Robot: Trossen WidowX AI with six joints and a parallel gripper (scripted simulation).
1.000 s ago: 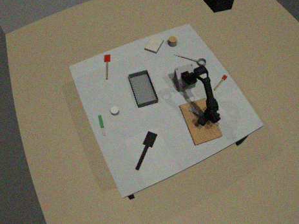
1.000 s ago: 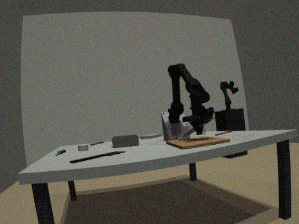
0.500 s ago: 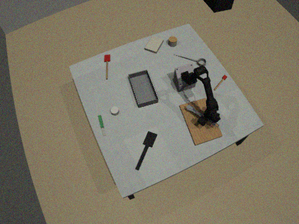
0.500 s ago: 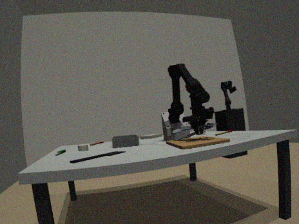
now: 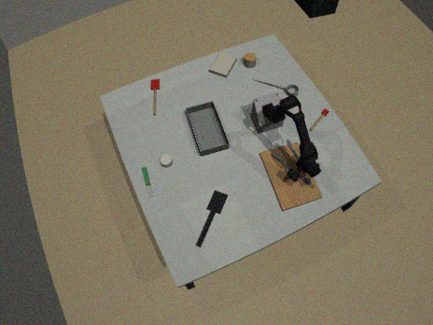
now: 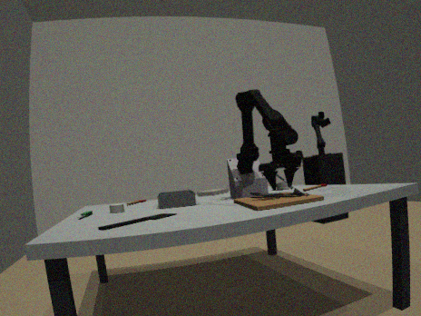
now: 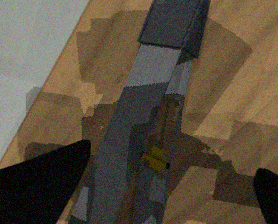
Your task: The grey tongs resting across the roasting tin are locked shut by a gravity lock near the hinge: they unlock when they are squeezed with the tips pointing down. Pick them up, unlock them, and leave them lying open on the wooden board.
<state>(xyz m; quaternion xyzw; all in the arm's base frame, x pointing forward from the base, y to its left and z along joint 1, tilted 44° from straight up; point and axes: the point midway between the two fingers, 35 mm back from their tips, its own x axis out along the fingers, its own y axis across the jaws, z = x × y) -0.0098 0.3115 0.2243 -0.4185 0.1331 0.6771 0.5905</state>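
Right now my gripper tip is 40 mm above the wooden board, 30 mm short of it and 20 mm to the left of it. The rest, counted from my gripper tip: red brush 330 mm behind, 290 mm to the right, 40 mm below; roasting tin 460 mm to the right, 350 mm ahead, 20 mm below; black spatula 520 mm ahead, 40 mm below, 30 mm to the left.
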